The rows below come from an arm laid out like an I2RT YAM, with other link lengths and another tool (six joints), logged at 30 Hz.
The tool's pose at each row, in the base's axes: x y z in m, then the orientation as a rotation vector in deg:
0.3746, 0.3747, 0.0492, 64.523, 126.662, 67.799
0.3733, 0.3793, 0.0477, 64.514, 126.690, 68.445
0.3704, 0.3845, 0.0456, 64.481, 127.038, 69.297
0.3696, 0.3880, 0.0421, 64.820, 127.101, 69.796
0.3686, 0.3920, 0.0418, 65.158, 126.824, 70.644
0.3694, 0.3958, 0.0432, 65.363, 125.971, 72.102
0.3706, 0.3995, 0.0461, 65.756, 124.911, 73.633
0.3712, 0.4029, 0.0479, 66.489, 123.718, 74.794
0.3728, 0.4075, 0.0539, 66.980, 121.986, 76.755
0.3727, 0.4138, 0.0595, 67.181, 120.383, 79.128
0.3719, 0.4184, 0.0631, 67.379, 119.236, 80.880
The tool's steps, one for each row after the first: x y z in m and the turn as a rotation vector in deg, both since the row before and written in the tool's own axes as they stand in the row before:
0.0044, -0.0004, 0.0024, -0.251, 0.398, 0.187
0.0058, -0.0014, 0.0020, -0.151, 0.742, 0.237
0.0031, -0.0022, 0.0033, -0.071, 0.330, 0.392
0.0038, 0.0005, 0.0017, -0.410, 0.304, 0.489
0.0026, 0.0027, 0.0018, -1.025, 0.285, 0.567
0.0024, 0.0040, 0.0012, -1.118, 0.197, 0.726
0.0025, 0.0027, 0.0013, -0.956, -0.113, 0.858
0.0033, 0.0070, 0.0006, -1.639, 0.054, 0.942
0.0058, 0.0061, 0.0008, -1.773, 0.439, 0.897
0.0046, 0.0036, 0.0005, -1.259, 0.365, 0.713

